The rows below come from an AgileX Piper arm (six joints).
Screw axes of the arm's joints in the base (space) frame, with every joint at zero. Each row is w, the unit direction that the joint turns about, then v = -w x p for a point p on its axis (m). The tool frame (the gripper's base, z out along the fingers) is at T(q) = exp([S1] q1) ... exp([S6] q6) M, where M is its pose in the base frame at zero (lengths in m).
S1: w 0 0 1 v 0 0 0
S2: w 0 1 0 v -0.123 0 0
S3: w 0 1 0 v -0.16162 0 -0.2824
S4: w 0.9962 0 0.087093 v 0 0.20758 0
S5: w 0 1 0 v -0.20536 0 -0.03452
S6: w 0.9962 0 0.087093 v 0 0.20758 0
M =
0.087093 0 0.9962 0.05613
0 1 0 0
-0.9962 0 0.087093 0.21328
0 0 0 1
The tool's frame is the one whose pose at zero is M.
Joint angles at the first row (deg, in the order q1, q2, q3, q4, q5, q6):
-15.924, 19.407, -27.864, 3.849, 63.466, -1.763
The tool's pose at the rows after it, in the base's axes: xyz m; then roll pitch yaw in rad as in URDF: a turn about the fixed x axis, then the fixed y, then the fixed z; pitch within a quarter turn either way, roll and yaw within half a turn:
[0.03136 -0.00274 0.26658 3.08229 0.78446 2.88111]
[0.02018 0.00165 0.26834 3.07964 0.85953 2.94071]
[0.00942 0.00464 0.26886 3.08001 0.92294 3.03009]
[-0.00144 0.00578 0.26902 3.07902 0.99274 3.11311]
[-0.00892 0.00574 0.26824 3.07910 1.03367 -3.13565]
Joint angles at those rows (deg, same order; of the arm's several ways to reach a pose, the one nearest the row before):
-14.987, 14.368, -27.865, 3.843, 63.601, -1.755
-11.521, 9.871, -27.864, 3.966, 63.797, -1.761
-6.442, 5.853, -27.865, 3.968, 64.184, -1.762
-1.666, 1.780, -27.864, 4.013, 64.257, -1.764
0.268, -0.957, -27.863, 4.032, 64.648, -1.766

